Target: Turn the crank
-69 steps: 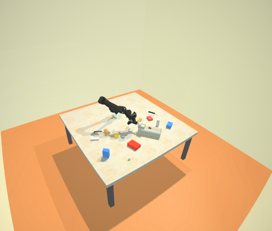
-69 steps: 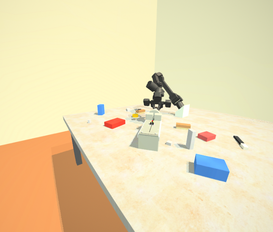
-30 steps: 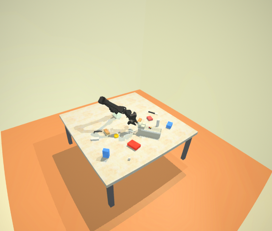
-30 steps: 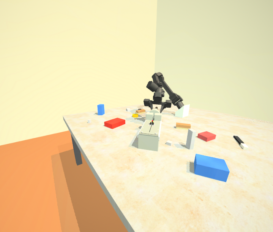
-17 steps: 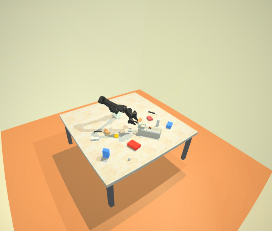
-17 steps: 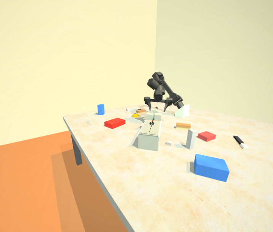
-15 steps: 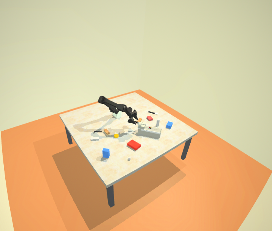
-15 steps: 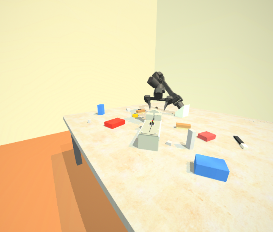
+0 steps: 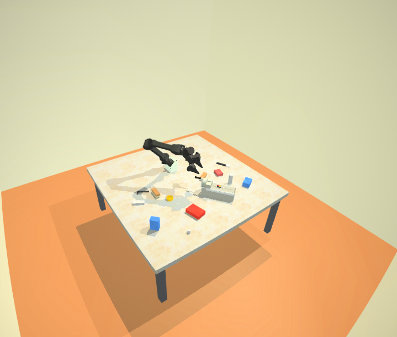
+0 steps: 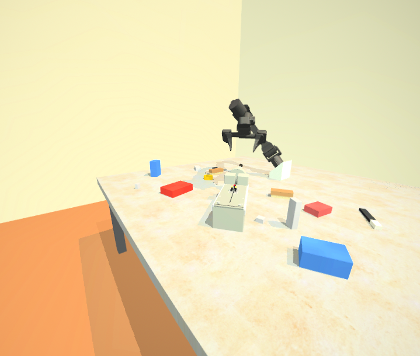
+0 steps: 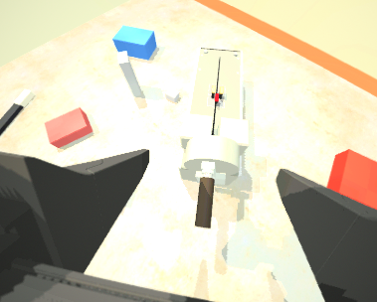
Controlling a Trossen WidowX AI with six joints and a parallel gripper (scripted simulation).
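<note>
My gripper tip is now 80 mm above the crank and 10 mm to the left of it. The rest, counted from my gripper tip: brown crank handle (70 mm below, 10 mm to the right, 10 mm behind); then red pointer (120 mm ahead, 110 mm below, 80 mm to the left); then yellow disc (260 mm to the right, 180 mm below, 30 mm behind).
</note>
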